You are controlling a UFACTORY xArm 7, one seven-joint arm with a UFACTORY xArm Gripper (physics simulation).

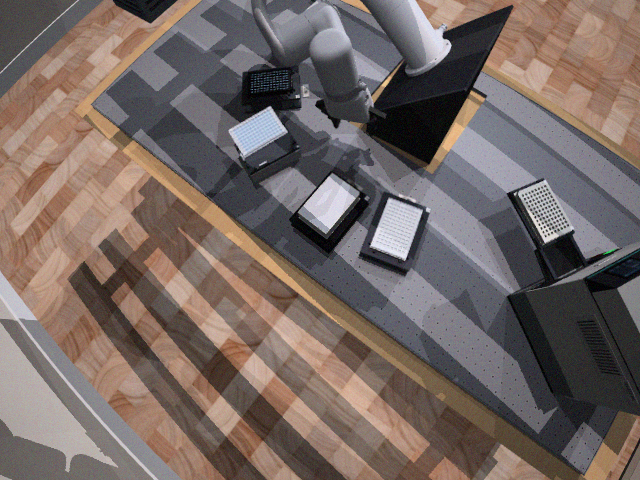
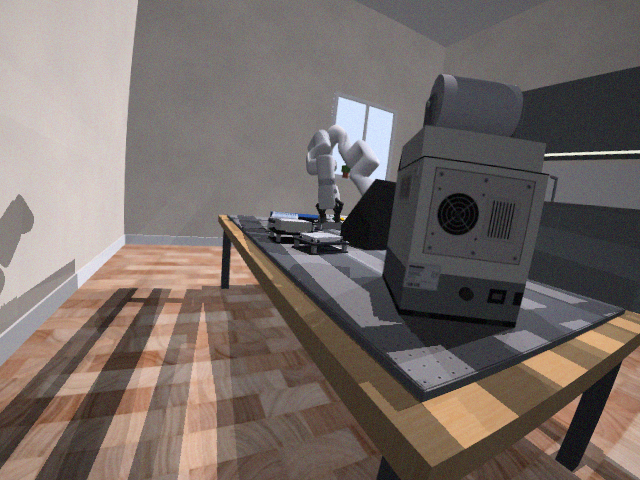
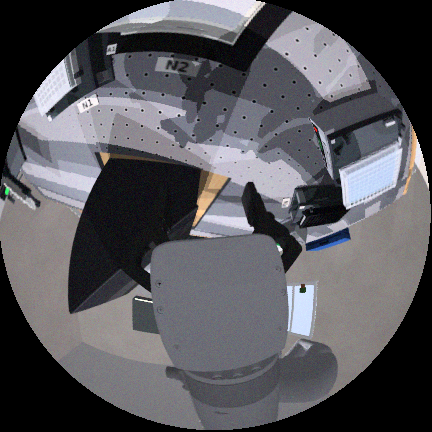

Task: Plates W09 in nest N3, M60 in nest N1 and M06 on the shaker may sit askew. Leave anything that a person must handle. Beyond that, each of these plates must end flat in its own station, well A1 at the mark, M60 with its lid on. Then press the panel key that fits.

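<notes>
My gripper (image 1: 351, 117) (image 2: 330, 215) (image 3: 207, 191) is open and empty. It hangs above the mat between the shaker and the black wedge. A white well plate (image 1: 257, 131) (image 3: 370, 175) sits on the shaker, tilted and askew. A black well plate (image 1: 268, 81) (image 3: 319, 212) sits in the nest behind the shaker. A white well plate without a lid (image 1: 397, 228) (image 3: 51, 87) lies in the nest labelled N1. Nest N2 beside it holds a flat lidded piece (image 1: 330, 204). The plate labels are too small to read.
A black wedge-shaped block (image 1: 432, 95) (image 3: 128, 209) stands right of the gripper by the arm's base. A large grey instrument (image 2: 466, 229) fills the near table end. Another well plate (image 1: 539, 210) sits on a dark device at the far right. A small panel with a green light (image 3: 10, 192) shows at the left.
</notes>
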